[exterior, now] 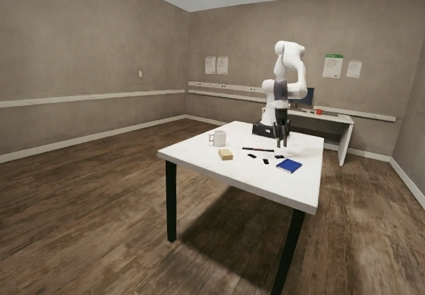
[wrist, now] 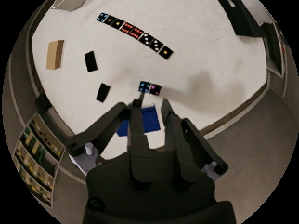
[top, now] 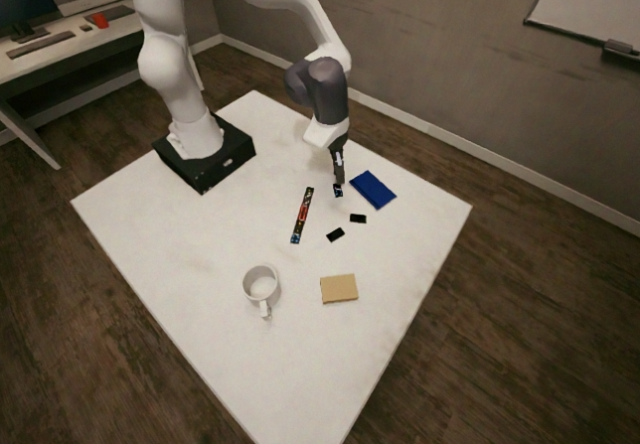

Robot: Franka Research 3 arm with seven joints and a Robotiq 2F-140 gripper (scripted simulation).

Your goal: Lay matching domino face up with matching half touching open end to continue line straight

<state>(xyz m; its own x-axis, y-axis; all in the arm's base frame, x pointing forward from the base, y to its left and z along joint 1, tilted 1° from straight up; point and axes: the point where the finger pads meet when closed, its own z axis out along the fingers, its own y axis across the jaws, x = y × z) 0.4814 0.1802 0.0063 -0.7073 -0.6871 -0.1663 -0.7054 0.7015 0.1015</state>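
My hand is 10 cm above the domino. The rest, counted from my hand: tan block (29 cm to the right, 20 cm ahead, 9 cm below); white mug (42 cm to the right, 6 cm below, 4 cm ahead).
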